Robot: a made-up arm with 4 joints. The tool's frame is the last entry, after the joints. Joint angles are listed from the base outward.
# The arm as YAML. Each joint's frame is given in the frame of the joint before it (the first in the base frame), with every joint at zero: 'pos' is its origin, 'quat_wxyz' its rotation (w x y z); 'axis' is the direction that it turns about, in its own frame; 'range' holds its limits. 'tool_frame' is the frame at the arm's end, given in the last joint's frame.
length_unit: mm
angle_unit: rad
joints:
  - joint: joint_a
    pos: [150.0, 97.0, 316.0]
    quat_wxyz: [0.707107, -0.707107, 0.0, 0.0]
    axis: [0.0, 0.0, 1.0]
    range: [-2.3, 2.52]
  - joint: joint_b
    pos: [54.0, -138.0, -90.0]
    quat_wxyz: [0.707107, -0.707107, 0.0, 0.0]
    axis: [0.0, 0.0, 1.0]
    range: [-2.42, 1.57]
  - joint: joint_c
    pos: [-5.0, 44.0, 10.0]
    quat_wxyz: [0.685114, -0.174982, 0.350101, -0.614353]
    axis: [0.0, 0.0, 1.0]
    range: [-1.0, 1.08]
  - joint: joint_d
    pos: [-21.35, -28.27, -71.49]
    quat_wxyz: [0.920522, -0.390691, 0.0, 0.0]
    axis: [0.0, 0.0, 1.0]
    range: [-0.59, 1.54]
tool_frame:
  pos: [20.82, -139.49, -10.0]
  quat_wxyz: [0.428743, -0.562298, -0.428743, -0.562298]
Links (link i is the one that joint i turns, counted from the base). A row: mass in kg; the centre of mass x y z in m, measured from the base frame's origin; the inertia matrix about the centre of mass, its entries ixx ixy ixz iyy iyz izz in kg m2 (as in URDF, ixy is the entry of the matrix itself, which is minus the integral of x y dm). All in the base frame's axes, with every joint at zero. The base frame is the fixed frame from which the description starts. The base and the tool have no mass.
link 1: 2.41; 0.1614 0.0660 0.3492; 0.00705 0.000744 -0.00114 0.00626 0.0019 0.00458
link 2: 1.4; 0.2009 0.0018 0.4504; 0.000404 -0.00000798 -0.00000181 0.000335 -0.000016 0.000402
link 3: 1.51; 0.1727 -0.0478 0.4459; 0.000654 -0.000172 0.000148 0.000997 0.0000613 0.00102
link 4: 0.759; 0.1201 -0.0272 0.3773; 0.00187 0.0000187 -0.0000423 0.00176 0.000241 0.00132
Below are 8 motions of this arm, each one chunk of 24 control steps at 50 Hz.
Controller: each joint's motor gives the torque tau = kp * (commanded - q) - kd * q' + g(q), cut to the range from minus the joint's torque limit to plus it. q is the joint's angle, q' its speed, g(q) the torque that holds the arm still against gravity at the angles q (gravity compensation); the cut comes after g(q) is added. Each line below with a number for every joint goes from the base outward.
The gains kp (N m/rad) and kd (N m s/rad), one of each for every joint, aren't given. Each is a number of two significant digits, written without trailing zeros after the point. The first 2 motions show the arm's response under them.
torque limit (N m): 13 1.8 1.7 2
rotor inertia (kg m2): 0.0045 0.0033 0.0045 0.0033
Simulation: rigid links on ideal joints. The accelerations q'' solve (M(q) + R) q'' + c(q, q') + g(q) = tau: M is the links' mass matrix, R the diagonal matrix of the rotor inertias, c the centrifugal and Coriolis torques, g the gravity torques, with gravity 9.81 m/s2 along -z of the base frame. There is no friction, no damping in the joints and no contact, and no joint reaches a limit. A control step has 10 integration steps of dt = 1/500 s. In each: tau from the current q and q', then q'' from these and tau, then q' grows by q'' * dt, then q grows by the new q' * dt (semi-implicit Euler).
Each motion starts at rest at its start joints. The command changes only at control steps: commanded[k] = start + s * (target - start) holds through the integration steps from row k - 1 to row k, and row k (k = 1, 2, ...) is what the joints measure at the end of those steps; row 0 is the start. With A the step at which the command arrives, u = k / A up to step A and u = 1 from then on. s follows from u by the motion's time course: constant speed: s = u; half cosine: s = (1 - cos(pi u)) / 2; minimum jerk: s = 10 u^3 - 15 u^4 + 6 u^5; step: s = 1 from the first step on.
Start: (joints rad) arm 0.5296 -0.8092 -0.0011 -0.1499
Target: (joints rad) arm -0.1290 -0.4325 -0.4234 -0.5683
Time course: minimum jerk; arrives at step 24
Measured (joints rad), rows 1 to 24:
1: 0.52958 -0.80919 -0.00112 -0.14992
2: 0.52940 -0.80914 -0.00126 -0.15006
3: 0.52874 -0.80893 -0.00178 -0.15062
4: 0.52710 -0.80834 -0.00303 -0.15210
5: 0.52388 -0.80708 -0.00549 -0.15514
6: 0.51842 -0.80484 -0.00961 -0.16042
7: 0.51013 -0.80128 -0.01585 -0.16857
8: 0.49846 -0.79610 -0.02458 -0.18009
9: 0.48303 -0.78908 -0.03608 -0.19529
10: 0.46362 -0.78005 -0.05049 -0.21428
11: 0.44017 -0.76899 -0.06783 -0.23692
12: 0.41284 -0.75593 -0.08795 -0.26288
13: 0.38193 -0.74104 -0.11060 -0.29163
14: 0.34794 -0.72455 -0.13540 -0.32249
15: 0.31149 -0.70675 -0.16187 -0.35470
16: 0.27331 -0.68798 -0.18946 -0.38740
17: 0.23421 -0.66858 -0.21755 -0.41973
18: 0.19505 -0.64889 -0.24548 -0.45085
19: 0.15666 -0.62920 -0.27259 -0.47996
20: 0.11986 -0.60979 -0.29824 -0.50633
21: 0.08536 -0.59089 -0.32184 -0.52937
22: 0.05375 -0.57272 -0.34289 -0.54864
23: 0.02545 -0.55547 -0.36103 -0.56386
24: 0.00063 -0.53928 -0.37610 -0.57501
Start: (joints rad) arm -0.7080 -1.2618 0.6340 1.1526
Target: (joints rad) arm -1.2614 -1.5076 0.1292 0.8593
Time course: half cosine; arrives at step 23
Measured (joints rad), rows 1 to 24:
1: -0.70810 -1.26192 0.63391 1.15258
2: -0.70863 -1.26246 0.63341 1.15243
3: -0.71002 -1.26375 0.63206 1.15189
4: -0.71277 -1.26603 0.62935 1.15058
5: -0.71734 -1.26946 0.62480 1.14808
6: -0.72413 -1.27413 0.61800 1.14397
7: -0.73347 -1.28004 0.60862 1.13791
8: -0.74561 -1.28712 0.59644 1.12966
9: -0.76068 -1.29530 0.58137 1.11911
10: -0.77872 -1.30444 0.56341 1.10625
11: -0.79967 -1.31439 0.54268 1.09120
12: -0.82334 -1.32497 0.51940 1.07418
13: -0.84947 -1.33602 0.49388 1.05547
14: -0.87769 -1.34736 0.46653 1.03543
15: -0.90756 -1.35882 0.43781 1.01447
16: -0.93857 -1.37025 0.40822 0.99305
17: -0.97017 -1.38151 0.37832 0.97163
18: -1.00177 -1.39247 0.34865 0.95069
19: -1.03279 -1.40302 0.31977 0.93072
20: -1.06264 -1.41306 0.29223 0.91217
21: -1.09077 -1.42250 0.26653 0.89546
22: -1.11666 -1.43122 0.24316 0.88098
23: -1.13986 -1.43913 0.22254 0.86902
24: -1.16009 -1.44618 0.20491 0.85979
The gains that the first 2 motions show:
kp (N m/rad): 22 3.9 4.9 4.9
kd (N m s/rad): 3.1 0.61 0.6 0.34
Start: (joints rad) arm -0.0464 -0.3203 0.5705 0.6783
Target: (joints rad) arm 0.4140 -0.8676 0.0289 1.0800
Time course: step
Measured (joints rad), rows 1 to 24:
1: -0.02403 -0.31406 0.51295 0.72681
2: 0.01600 -0.33648 0.43999 0.80130
3: 0.06124 -0.38324 0.37681 0.87307
4: 0.10678 -0.43927 0.32268 0.93510
5: 0.14997 -0.49684 0.27646 0.98508
6: 0.18954 -0.55194 0.23698 1.02313
7: 0.22501 -0.60257 0.20319 1.05053
8: 0.25625 -0.64786 0.17421 1.06906
9: 0.28341 -0.68759 0.14930 1.08057
10: 0.30671 -0.72191 0.12789 1.08683
11: 0.32650 -0.75118 0.10952 1.08936
12: 0.34313 -0.77584 0.09380 1.08944
13: 0.35698 -0.79640 0.08045 1.08807
14: 0.36841 -0.81334 0.06921 1.08598
15: 0.37778 -0.82715 0.05986 1.08372
16: 0.38540 -0.83828 0.05217 1.08161
17: 0.39155 -0.84712 0.04595 1.07986
18: 0.39650 -0.85406 0.04101 1.07853
19: 0.40044 -0.85940 0.03716 1.07765
20: 0.40356 -0.86344 0.03423 1.07716
21: 0.40602 -0.86642 0.03206 1.07701
22: 0.40794 -0.86854 0.03050 1.07709
23: 0.40944 -0.86999 0.02942 1.07735
24: 0.41059 -0.87092 0.02872 1.07771

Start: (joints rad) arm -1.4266 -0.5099 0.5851 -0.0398
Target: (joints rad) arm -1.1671 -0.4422 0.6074 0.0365
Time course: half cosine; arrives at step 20
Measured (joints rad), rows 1 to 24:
1: -1.42651 -0.50982 0.58507 -0.03978
2: -1.42610 -0.50949 0.58499 -0.03969
3: -1.42505 -0.50878 0.58486 -0.03940
4: -1.42304 -0.50764 0.58472 -0.03877
5: -1.41982 -0.50605 0.58463 -0.03763
6: -1.41517 -0.50401 0.58464 -0.03588
7: -1.40896 -0.50158 0.58481 -0.03343
8: -1.40112 -0.49879 0.58518 -0.03023
9: -1.39165 -0.49571 0.58579 -0.02629
10: -1.38065 -0.49239 0.58664 -0.02168
11: -1.36824 -0.48890 0.58774 -0.01647
12: -1.35462 -0.48531 0.58908 -0.01078
13: -1.34004 -0.48170 0.59064 -0.00476
14: -1.32477 -0.47813 0.59238 0.00143
15: -1.30913 -0.47468 0.59426 0.00764
16: -1.29344 -0.47142 0.59622 0.01368
17: -1.27806 -0.46842 0.59823 0.01941
18: -1.26332 -0.46574 0.60023 0.02466
19: -1.24955 -0.46342 0.60216 0.02930
20: -1.23706 -0.46151 0.60396 0.03319
21: -1.22607 -0.45998 0.60558 0.03626
22: -1.21657 -0.45869 0.60691 0.03848
23: -1.20847 -0.45753 0.60793 0.03992
24: -1.20162 -0.45645 0.60866 0.04068

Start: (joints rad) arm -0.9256 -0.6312 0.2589 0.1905
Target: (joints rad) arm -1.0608 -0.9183 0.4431 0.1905
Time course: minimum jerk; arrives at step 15
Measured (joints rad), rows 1 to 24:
1: -0.92563 -0.63127 0.25896 0.19049
2: -0.92582 -0.63179 0.25937 0.19041
3: -0.92648 -0.63344 0.26064 0.19023
4: -0.92795 -0.63699 0.26333 0.18991
5: -0.93057 -0.64311 0.26789 0.18949
6: -0.93460 -0.65225 0.27464 0.18901
7: -0.94016 -0.66455 0.28365 0.18854
8: -0.94724 -0.67983 0.29477 0.18815
9: -0.95565 -0.69761 0.30764 0.18791
10: -0.96510 -0.71715 0.32173 0.18787
11: -0.97517 -0.73754 0.33638 0.18805
12: -0.98540 -0.75780 0.35087 0.18848
13: -0.99532 -0.77703 0.36455 0.18911
14: -1.00452 -0.79448 0.37689 0.18990
15: -1.01276 -0.80979 0.38764 0.19074
16: -1.01996 -0.82304 0.39683 0.19151
17: -1.02618 -0.83452 0.40464 0.19213
18: -1.03150 -0.84451 0.41125 0.19259
19: -1.03605 -0.85325 0.41679 0.19286
20: -1.03992 -0.86094 0.42141 0.19297
21: -1.04319 -0.86772 0.42524 0.19295
22: -1.04596 -0.87371 0.42840 0.19282
23: -1.04829 -0.87903 0.43098 0.19261
24: -1.05026 -0.88375 0.43309 0.19235

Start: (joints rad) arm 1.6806 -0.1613 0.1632 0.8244
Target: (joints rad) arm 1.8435 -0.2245 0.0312 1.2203
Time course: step
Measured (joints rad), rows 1 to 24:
1: 1.68886 -0.15431 0.13714 0.86263
2: 1.70304 -0.15421 0.10968 0.92752
3: 1.71905 -0.16018 0.09158 0.99637
4: 1.73525 -0.16844 0.08097 1.06013
5: 1.75072 -0.17706 0.07528 1.11447
6: 1.76496 -0.18522 0.07237 1.15779
7: 1.77772 -0.19261 0.07071 1.19020
8: 1.78893 -0.19912 0.06931 1.21279
9: 1.79862 -0.20472 0.06764 1.22718
10: 1.80686 -0.20945 0.06547 1.23517
11: 1.81376 -0.21337 0.06281 1.23847
12: 1.81947 -0.21657 0.05975 1.23859
13: 1.82414 -0.21913 0.05646 1.23676
14: 1.82792 -0.22116 0.05310 1.23394
15: 1.83096 -0.22276 0.04983 1.23079
16: 1.83338 -0.22399 0.04676 1.22776
17: 1.83531 -0.22492 0.04397 1.22511
18: 1.83685 -0.22562 0.04152 1.22296
19: 1.83807 -0.22611 0.03942 1.22133
20: 1.83905 -0.22645 0.03766 1.22019
21: 1.83985 -0.22666 0.03623 1.21947
22: 1.84049 -0.22677 0.03509 1.21908
23: 1.84101 -0.22679 0.03419 1.21893
24: 1.84144 -0.22675 0.03350 1.21895

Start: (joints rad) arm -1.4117 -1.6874 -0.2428 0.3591
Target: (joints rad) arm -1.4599 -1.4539 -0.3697 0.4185
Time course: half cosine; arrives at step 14
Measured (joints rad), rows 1 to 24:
1: -1.41172 -1.68724 -0.24302 0.35920
2: -1.41182 -1.68650 -0.24392 0.35962
3: -1.41209 -1.68471 -0.24595 0.36054
4: -1.41264 -1.68142 -0.24940 0.36211
5: -1.41356 -1.67630 -0.25437 0.36439
6: -1.41491 -1.66914 -0.26086 0.36743
7: -1.41674 -1.65988 -0.26870 0.37119
8: -1.41904 -1.64860 -0.27765 0.37560
9: -1.42179 -1.63551 -0.28734 0.38053
10: -1.42491 -1.62098 -0.29739 0.38582
11: -1.42832 -1.60545 -0.30735 0.39127
12: -1.43190 -1.58946 -0.31678 0.39664
13: -1.43552 -1.57360 -0.32524 0.40171
14: -1.43904 -1.55849 -0.33236 0.40623
15: -1.44233 -1.54456 -0.33802 0.41009
16: -1.44530 -1.53197 -0.34245 0.41331
17: -1.44794 -1.52072 -0.34595 0.41594
18: -1.45022 -1.51076 -0.34876 0.41801
19: -1.45218 -1.50203 -0.35106 0.41958
20: -1.45383 -1.49444 -0.35300 0.42070
21: -1.45520 -1.48790 -0.35468 0.42143
22: -1.45632 -1.48230 -0.35618 0.42183
23: -1.45724 -1.47754 -0.35753 0.42197
24: -1.45797 -1.47353 -0.35877 0.42191

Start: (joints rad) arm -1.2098 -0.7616 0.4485 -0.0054
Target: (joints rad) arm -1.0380 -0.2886 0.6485 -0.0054
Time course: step
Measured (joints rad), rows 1 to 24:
1: -1.19721 -0.73218 0.45620 -0.01882
2: -1.17710 -0.68643 0.47272 -0.03415
3: -1.15740 -0.64127 0.49229 -0.04122
4: -1.13990 -0.59952 0.51263 -0.04063
5: -1.12483 -0.56134 0.53275 -0.03503
6: -1.11199 -0.52652 0.55201 -0.02684
7: -1.10111 -0.49494 0.56993 -0.01788
8: -1.09189 -0.46649 0.58615 -0.00935
9: -1.08406 -0.44111 0.60046 -0.00199
10: -1.07741 -0.41869 0.61276 0.00383
11: -1.07173 -0.39908 0.62305 0.00802
12: -1.06688 -0.38209 0.63142 0.01065
13: -1.06272 -0.36751 0.63803 0.01191
14: -1.05916 -0.35509 0.64310 0.01205
15: -1.05610 -0.34459 0.64682 0.01133
16: -1.05349 -0.33577 0.64943 0.01000
17: -1.05125 -0.32839 0.65114 0.00831
18: -1.04934 -0.32224 0.65215 0.00643
19: -1.04770 -0.31713 0.65264 0.00453
20: -1.04630 -0.31288 0.65274 0.00270
21: -1.04510 -0.30935 0.65259 0.00103
22: -1.04407 -0.30640 0.65227 -0.00044
23: -1.04319 -0.30394 0.65187 -0.00169
24: -1.04244 -0.30187 0.65143 -0.00271

